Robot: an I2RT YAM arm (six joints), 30 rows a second.
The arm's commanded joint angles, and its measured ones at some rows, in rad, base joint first. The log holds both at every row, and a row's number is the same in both.
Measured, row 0:
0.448, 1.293, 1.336, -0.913, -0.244, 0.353
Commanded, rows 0 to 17:
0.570, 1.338, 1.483, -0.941, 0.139, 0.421
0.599, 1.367, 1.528, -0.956, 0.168, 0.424
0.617, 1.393, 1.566, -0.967, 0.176, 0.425
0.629, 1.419, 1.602, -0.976, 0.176, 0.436
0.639, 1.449, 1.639, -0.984, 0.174, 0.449
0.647, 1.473, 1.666, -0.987, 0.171, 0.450
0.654, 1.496, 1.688, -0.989, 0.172, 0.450
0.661, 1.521, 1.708, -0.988, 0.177, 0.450
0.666, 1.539, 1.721, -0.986, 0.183, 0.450
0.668, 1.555, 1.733, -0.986, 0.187, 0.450
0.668, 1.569, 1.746, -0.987, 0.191, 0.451
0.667, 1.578, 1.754, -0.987, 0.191, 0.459
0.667, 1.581, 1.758, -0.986, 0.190, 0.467
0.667, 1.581, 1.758, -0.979, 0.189, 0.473
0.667, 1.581, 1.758, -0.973, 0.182, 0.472
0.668, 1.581, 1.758, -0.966, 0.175, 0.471
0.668, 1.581, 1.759, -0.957, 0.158, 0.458
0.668, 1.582, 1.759, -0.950, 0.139, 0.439
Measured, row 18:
0.663, 1.596, 1.721, -0.966, 0.154, 0.451
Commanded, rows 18 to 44:
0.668, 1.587, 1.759, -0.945, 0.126, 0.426
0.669, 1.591, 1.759, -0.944, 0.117, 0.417
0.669, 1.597, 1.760, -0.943, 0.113, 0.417
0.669, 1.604, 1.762, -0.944, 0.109, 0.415
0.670, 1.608, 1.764, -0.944, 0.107, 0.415
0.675, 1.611, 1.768, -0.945, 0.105, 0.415
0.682, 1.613, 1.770, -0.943, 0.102, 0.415
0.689, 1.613, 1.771, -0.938, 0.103, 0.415
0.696, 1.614, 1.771, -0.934, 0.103, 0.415
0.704, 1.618, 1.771, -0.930, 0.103, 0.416
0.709, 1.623, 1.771, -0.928, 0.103, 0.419
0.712, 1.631, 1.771, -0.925, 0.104, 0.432
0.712, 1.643, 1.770, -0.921, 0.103, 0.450
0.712, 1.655, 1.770, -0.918, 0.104, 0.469
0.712, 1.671, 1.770, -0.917, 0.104, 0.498
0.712, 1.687, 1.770, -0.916, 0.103, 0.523
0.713, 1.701, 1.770, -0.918, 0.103, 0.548
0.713, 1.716, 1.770, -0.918, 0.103, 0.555
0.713, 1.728, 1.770, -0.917, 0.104, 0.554
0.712, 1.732, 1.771, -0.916, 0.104, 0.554
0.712, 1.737, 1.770, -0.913, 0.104, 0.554
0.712, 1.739, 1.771, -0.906, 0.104, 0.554
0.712, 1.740, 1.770, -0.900, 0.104, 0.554
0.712, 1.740, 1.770, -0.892, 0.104, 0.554
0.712, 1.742, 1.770, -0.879, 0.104, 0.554
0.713, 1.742, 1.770, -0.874, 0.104, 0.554
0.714, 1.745, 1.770, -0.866, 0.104, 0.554
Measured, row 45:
0.714, 1.755, 1.741, -0.882, 0.101, 0.539
